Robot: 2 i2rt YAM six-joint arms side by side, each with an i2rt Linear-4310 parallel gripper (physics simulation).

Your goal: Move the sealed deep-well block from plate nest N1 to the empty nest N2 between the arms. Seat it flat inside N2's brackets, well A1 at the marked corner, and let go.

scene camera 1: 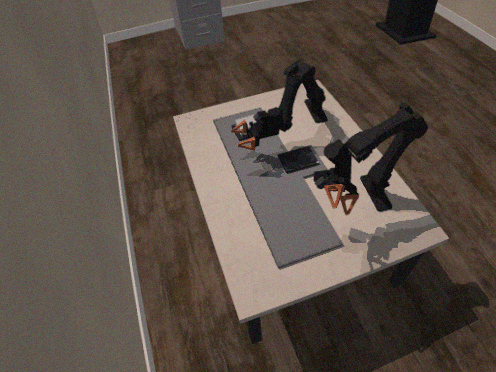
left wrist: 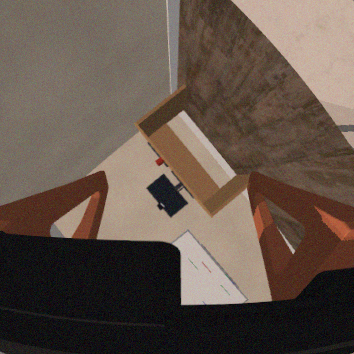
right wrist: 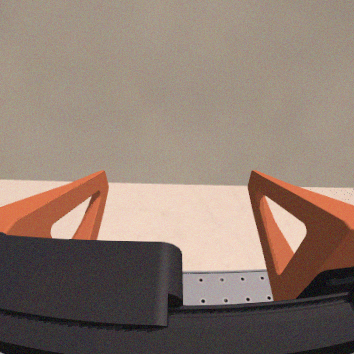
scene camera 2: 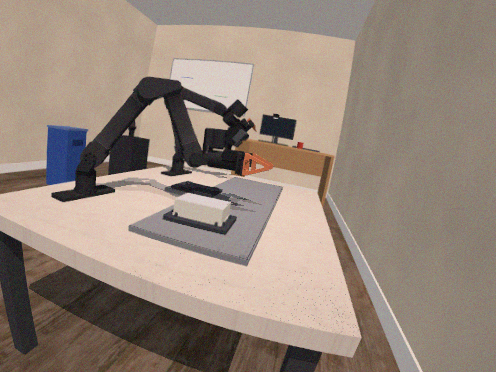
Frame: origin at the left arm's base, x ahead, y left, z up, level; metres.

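Seen in the pictures: left gripper, fingertip midpoint: (scene camera 1: 341,211) (left wrist: 177,178) (scene camera 2: 249,136); right gripper, fingertip midpoint: (scene camera 1: 234,138) (right wrist: 177,178) (scene camera 2: 271,167); left arm's base, origin of the base link: (scene camera 1: 375,192) (scene camera 2: 176,173); right arm's base, origin of the base link: (scene camera 1: 315,110) (scene camera 2: 85,194).
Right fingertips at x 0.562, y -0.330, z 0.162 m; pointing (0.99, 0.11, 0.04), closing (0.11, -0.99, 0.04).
Offsets run from my right fingertips to a thing's top centre. Level surfaces: height alone.
The white deep-well block {0.107 m back, 0.209 m right, 0.096 m down} (scene camera 1: 243,120) (scene camera 2: 202,207) sits upright in the black nest N1 {0.107 m back, 0.209 m right, 0.128 m down} (scene camera 2: 194,224); in scene camera 1 the right gripper and its arm partly hide it. The black nest N2 {0.282 m back, 0.065 m left, 0.132 m down} (scene camera 1: 299,159) (scene camera 2: 194,188) holds nothing and lies between the arms. The marked corner cannot be made out. My right gripper (scene camera 1: 236,137) (scene camera 2: 271,165) (right wrist: 177,178) is open and empty, level, raised above the board near N1 and pointing across the table. My left gripper (scene camera 1: 341,210) (scene camera 2: 253,126) (left wrist: 177,178) is open and empty, raised at the right of N2 in scene camera 1.
A grey perforated board {0.149 m down} (scene camera 1: 300,225) (scene camera 2: 255,250) (right wrist: 235,289) lies along the table {0.162 m down} (scene camera 1: 210,200) (scene camera 2: 300,280) under N1 and N2. The black bases of the arms stand behind it. A wooden desk (scene camera 2: 300,160) (left wrist: 185,160) stands beyond the table.
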